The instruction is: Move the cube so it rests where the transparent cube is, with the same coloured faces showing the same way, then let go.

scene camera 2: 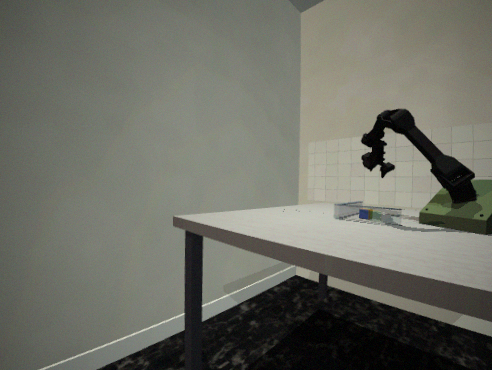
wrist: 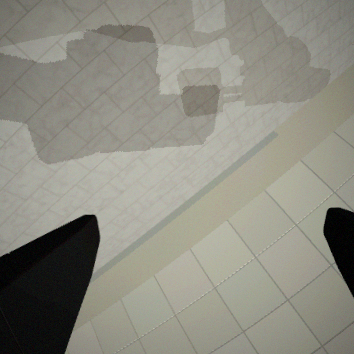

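A small cube (scene camera 2: 364, 214) stands on the table inside a low clear-walled enclosure in scene camera 2. It shows a blue face and a narrower orange face. Faint see-through green patches show just to its right; I cannot tell whether they are the transparent cube. My gripper (scene camera 2: 377, 172) (wrist: 214, 224) is open and empty. It hangs well above the enclosure and the cube, with its fingers pointing down in scene camera 2. In the wrist view the two black fingers stand wide apart; neither the cube nor the transparent cube shows there.
The clear enclosure (scene camera 2: 343, 211) stands near the back of the white table (scene camera 2: 280, 232). The arm's green base block (scene camera 2: 455, 217) is to the right. A tiled wall (scene camera 2: 330, 170) (wrist: 280, 270) rises behind the table. Arm shadows fall on the pale surface in the wrist view.
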